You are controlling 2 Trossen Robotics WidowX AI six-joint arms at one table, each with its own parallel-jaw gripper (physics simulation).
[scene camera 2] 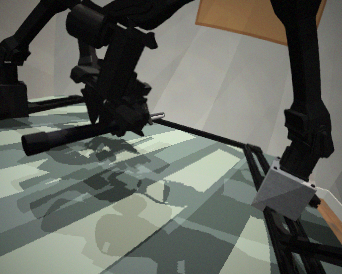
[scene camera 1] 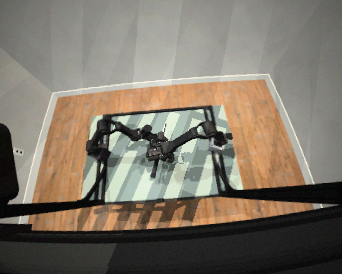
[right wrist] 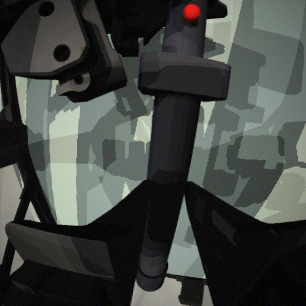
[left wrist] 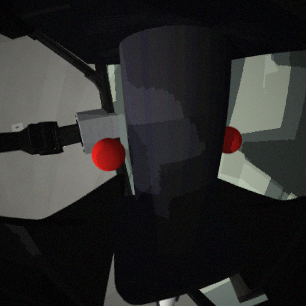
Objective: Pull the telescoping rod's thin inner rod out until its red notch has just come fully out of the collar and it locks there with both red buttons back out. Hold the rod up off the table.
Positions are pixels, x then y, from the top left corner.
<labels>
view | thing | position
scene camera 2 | my right gripper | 96, 127
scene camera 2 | telescoping rod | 35, 143
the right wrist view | my right gripper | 166, 186
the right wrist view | telescoping rod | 179, 78
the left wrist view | my left gripper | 157, 177
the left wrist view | telescoping rod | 175, 70
</labels>
